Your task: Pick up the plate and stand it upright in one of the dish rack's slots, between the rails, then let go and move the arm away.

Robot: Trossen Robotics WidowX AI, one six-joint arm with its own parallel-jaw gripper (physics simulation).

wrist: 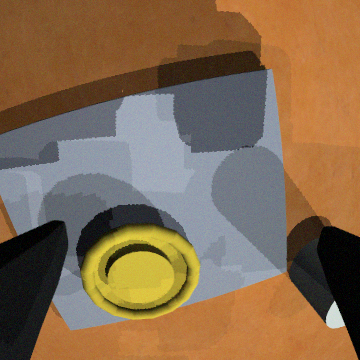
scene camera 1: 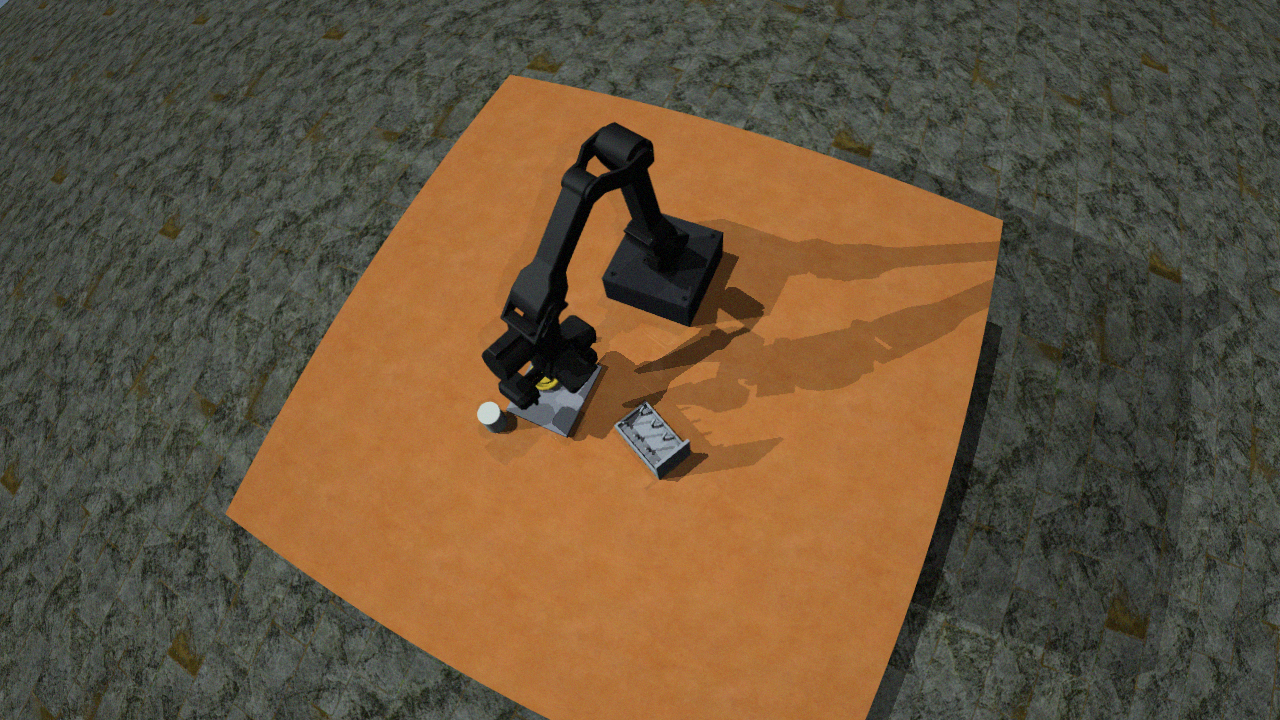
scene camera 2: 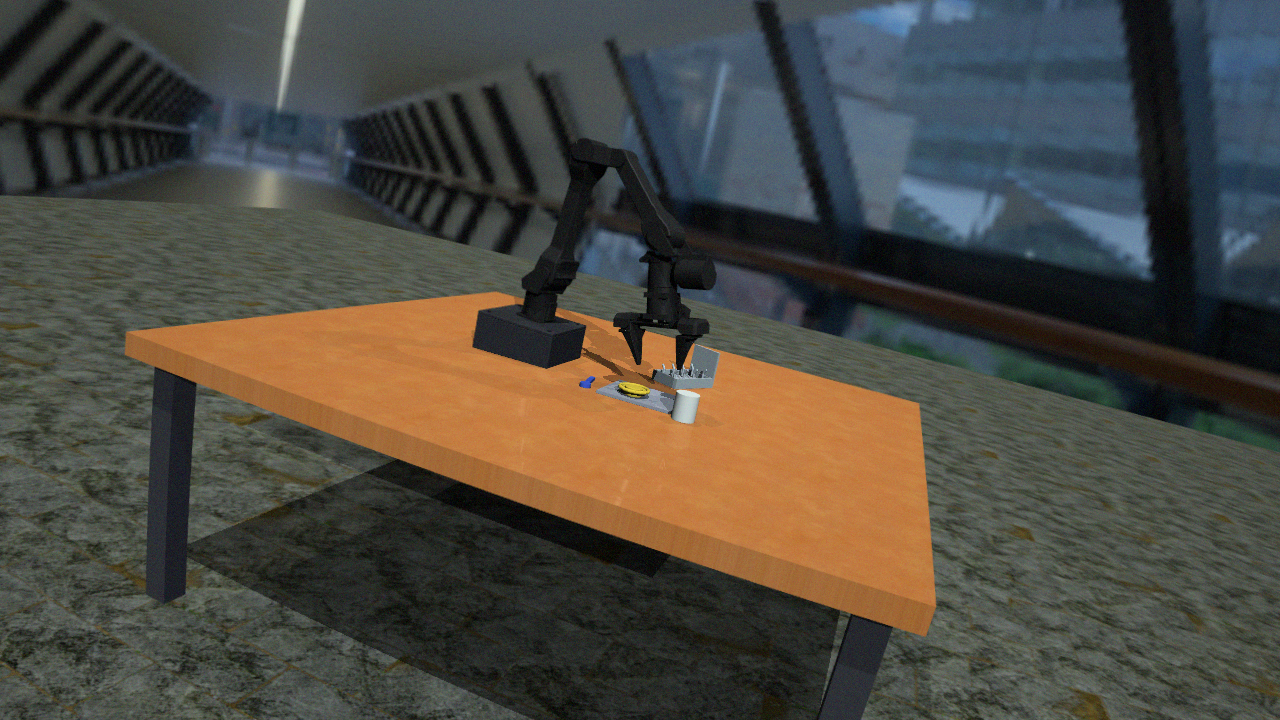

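The yellow round plate (scene camera 1: 546, 383) (scene camera 2: 633, 389) (wrist: 141, 275) lies flat above the grey square board (scene camera 1: 546, 415) (scene camera 2: 657, 399) (wrist: 155, 120), with a dark patch beside it. My gripper (scene camera 2: 659, 364) (wrist: 197, 239) is open and empty, pointing down above the board. In the wrist view the plate shows between the two fingers, nearer the left one. In scene camera 1 the gripper hides part of the plate, and its fingertips are hidden. The grey dish rack (scene camera 1: 673, 458) (scene camera 2: 705, 361) stands apart from the board, with small upright rails and a taller panel at one end.
A white cylinder (scene camera 1: 490, 415) (scene camera 2: 685, 407) (wrist: 336, 315) stands close to a corner of the board, partly behind the right finger in the wrist view. A small blue object (scene camera 2: 587, 382) lies on the table (scene camera 1: 501, 537) (scene camera 2: 447, 402) near the board. The arm's base (scene camera 1: 662, 277) (scene camera 2: 528, 335) stands farther back.
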